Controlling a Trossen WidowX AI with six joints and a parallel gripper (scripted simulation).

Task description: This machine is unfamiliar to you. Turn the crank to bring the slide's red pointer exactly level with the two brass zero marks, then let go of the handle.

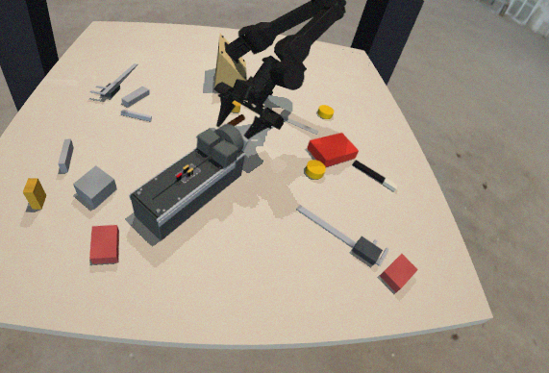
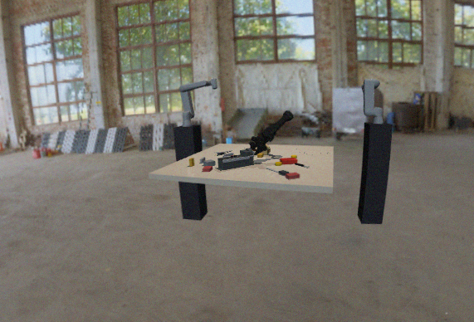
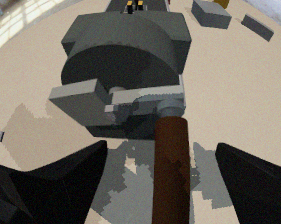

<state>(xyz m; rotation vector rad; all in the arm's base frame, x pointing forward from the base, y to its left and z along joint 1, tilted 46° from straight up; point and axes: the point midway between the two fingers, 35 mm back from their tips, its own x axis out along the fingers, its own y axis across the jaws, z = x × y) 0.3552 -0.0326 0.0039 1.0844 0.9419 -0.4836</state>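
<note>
The crank lies 10 mm ahead of my gripper tip, 10 mm to the left of it and 30 mm above it. Round my gripper tip: brown handle 10 mm behind, 10 mm to the left, 30 mm above; grey bar 130 mm behind, 220 mm to the left, 70 mm below; red pointer 150 mm ahead, 120 mm to the right, 20 mm above.
</note>
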